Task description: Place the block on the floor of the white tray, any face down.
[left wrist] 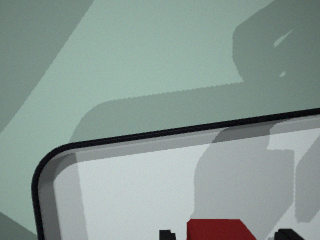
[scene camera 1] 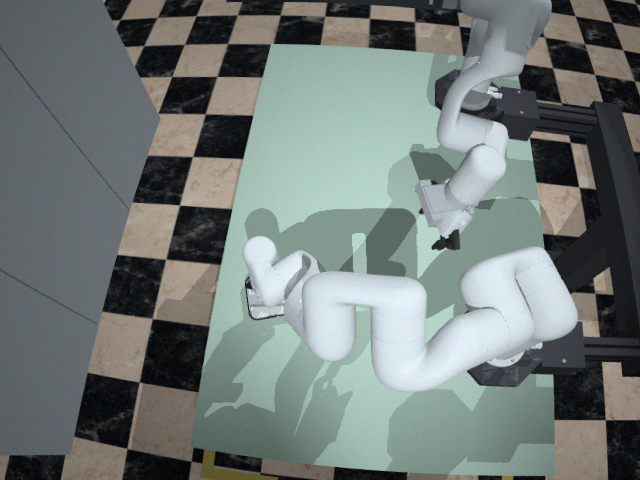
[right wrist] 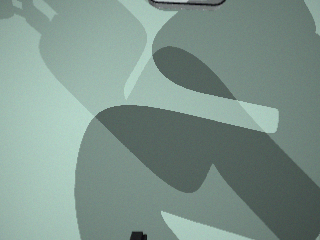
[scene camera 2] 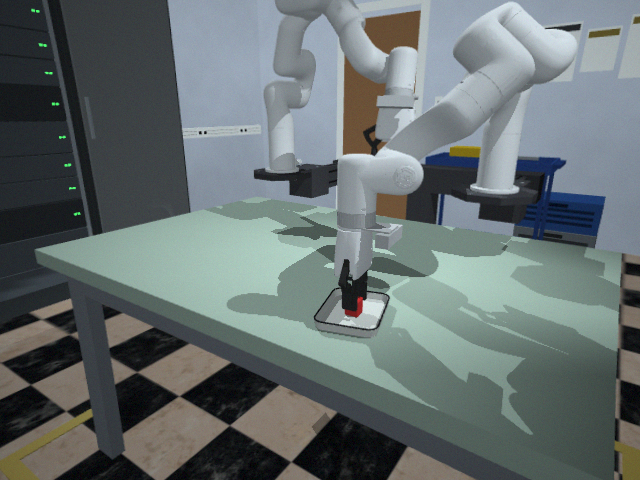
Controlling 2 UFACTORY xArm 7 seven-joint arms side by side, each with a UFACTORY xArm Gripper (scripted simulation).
Labels:
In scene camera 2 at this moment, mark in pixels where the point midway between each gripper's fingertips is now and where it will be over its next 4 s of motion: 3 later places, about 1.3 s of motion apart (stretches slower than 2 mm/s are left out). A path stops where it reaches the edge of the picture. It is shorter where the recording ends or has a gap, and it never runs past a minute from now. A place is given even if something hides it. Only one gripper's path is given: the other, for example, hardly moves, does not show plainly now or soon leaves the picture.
My left gripper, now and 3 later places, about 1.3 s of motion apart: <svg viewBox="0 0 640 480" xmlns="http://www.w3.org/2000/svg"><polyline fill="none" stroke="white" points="354,304 354,279 370,235 464,116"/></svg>

